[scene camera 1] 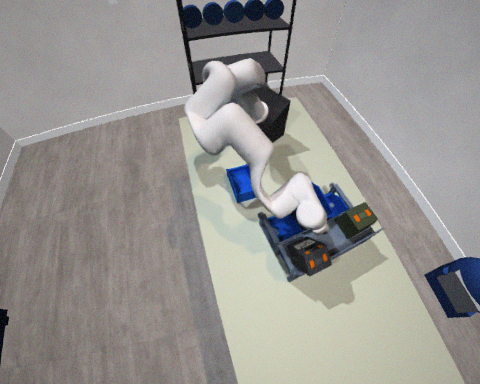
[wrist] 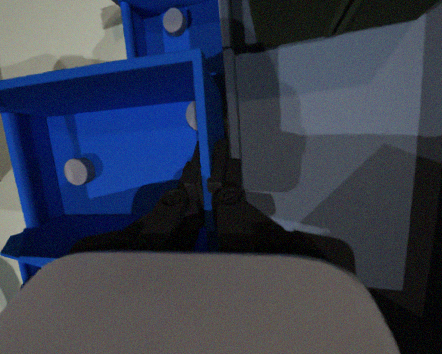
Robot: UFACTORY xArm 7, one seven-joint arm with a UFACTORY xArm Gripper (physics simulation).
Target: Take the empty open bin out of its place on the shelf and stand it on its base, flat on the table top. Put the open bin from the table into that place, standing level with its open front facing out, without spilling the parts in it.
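Where they show: gripper, between the fingertips: (wrist: 216, 159); arm's base, origin of its link: (scene camera 1: 256, 112).
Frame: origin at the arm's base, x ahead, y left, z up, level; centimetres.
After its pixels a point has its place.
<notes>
My gripper (wrist: 216, 159) {x 60.1, y -8.6, z -4.4 cm} is shut on one wall of the open blue bin with parts (wrist: 125, 135) {x 51.7, y -5.3, z -6.7 cm}, which holds two round grey parts. In the wrist view this bin is beside the shelf's grey board, between two other blue bins. How far it is seated cannot be told. In the scene view the arm hides the fingers and most of this bin. The grey shelf (scene camera 1: 270, 237) {x 53.6, y -25.8, z -14.0 cm} (wrist: 350, 110) {x 68.2, y -7.2, z -5.5 cm} holds a blue bin at its left (scene camera 1: 284, 228) {x 53.1, y -18.2, z -14.8 cm} and another at its right (scene camera 1: 336, 204) {x 56.5, y 7.9, z -12.6 cm} (wrist: 150, 40) {x 51.5, y 6.0, z -14.8 cm}. The empty blue bin (scene camera 1: 241, 182) {x 23.7, y -22.3, z -15.4 cm} stands on the pale table top (scene camera 1: 250, 320) {x 76.5, y -48.7, z -15.7 cm}, partly behind the arm.
A black case (scene camera 1: 310, 256) {x 69.8, y -25.2, z 7.8 cm} with orange latches and a green case (scene camera 1: 357, 221) {x 68.9, y -1.6, z 4.2 cm} sit on the shelf's front side. The arm's black base block (scene camera 1: 281, 115) {x 8.8, y 8.8, z 1.3 cm} stands at the back, before a dark rack (scene camera 1: 187, 60). A blue object (scene camera 1: 452, 292) stands at far right.
</notes>
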